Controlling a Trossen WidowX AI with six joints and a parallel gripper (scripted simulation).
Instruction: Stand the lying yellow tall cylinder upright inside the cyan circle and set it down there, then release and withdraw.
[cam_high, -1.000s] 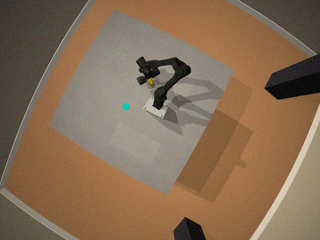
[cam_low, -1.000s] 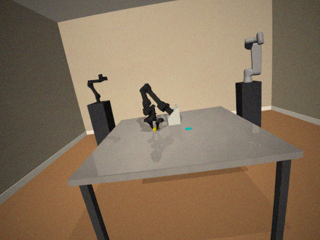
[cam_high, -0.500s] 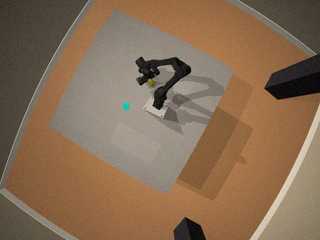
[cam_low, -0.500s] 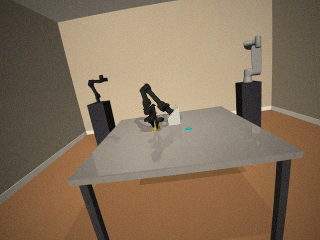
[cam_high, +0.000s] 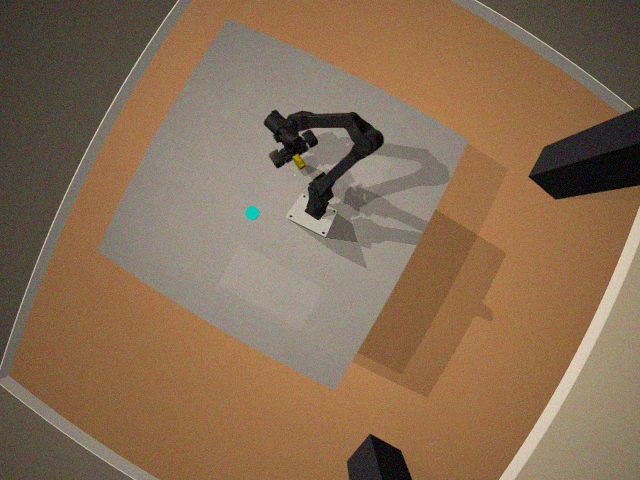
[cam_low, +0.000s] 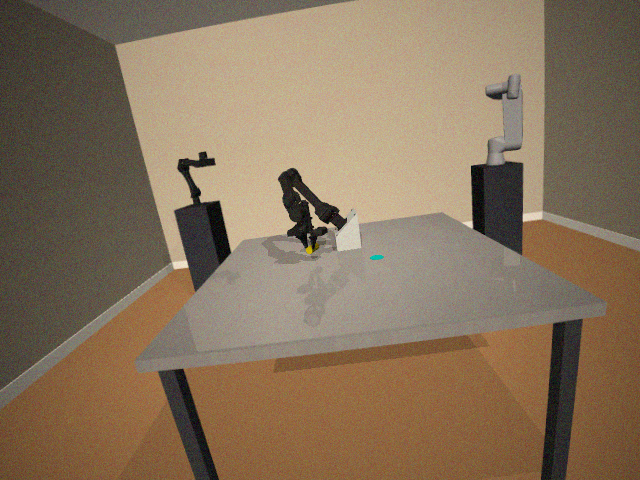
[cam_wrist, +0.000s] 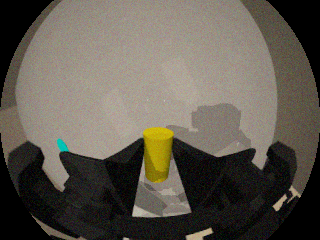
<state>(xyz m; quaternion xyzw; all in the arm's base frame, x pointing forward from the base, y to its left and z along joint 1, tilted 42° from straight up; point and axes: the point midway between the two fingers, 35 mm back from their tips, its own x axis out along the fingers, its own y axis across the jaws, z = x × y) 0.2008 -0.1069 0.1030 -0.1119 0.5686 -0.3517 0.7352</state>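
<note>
Now: the cyan circle 30 mm ahead of my gripper tip, 300 mm to the left of it and 60 mm below it. From my gripper tip the other things lie so: yellow cylinder: 20 mm behind, 10 mm to the left.
</note>
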